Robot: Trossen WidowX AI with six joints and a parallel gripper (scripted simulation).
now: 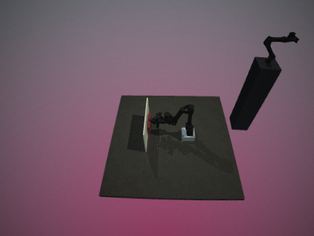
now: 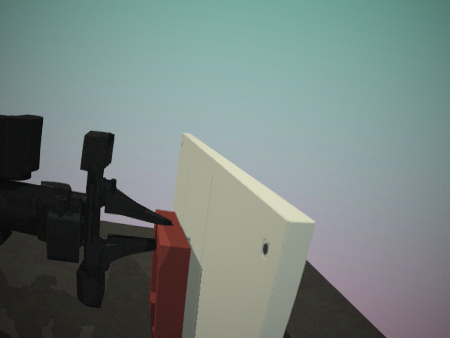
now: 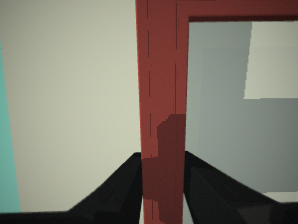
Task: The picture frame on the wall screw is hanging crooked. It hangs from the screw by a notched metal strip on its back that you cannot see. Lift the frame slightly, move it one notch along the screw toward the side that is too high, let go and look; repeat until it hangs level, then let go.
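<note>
Right now my gripper tip is 5 cm above the picture frame, 1 cm to the left of it and 1 cm short of it. From my gripper tip the other things lie so: cream wall panel 7 cm below, 2 cm ahead.
</note>
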